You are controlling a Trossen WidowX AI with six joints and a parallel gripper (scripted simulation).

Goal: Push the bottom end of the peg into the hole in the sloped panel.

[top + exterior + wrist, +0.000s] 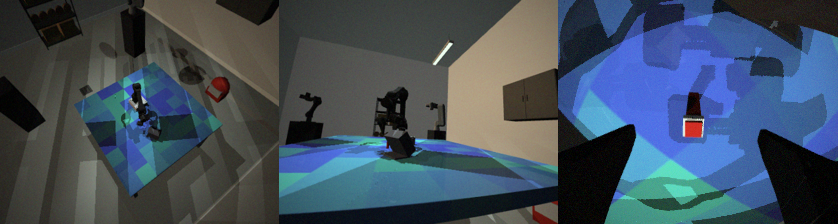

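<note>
The peg lies 30 mm below my gripper tip. Round my gripper tip: sloped panel: 180 mm ahead, 30 mm to the left, 30 mm below.
</note>
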